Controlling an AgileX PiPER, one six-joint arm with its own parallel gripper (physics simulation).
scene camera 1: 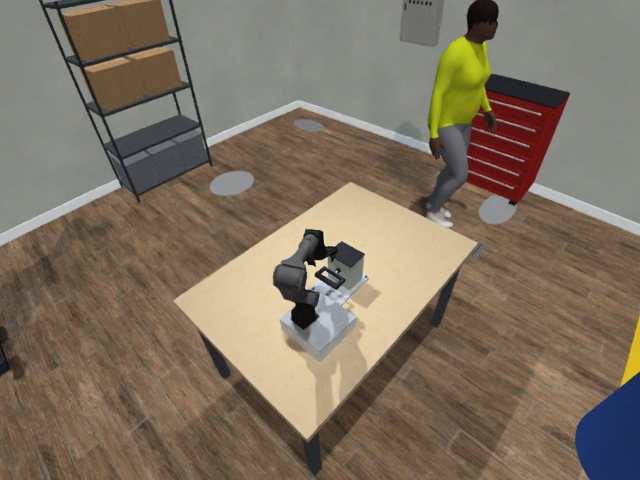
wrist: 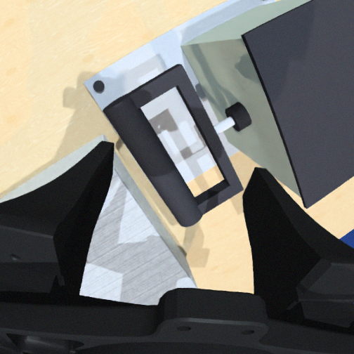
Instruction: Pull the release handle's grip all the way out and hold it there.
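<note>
The release handle (scene camera 1: 327, 282) (wrist: 150, 155) is a dark rectangular frame with a thick round grip bar along its outer side. A short, light rod (wrist: 225, 124) joins it to a black collar on the side of a pale green box (scene camera 1: 347, 272) (wrist: 270, 145) with a dark top. A gap shows between the frame and the box. My gripper (scene camera 1: 324, 256) (wrist: 182, 170) is open, with no contact visible. In the wrist view its fingertips stand wide apart, one left of the grip bar and one right of the frame. In the scene view it hangs above and beside the handle.
The box stands on a light metal plate (wrist: 125, 72) on the wooden table (scene camera 1: 232, 304). The arm's grey block base (scene camera 1: 330, 325) is close by. A person (scene camera 1: 457, 103) stands behind the table near a red tool cabinet (scene camera 1: 542, 144). A shelf unit (scene camera 1: 155, 134) stands at back left.
</note>
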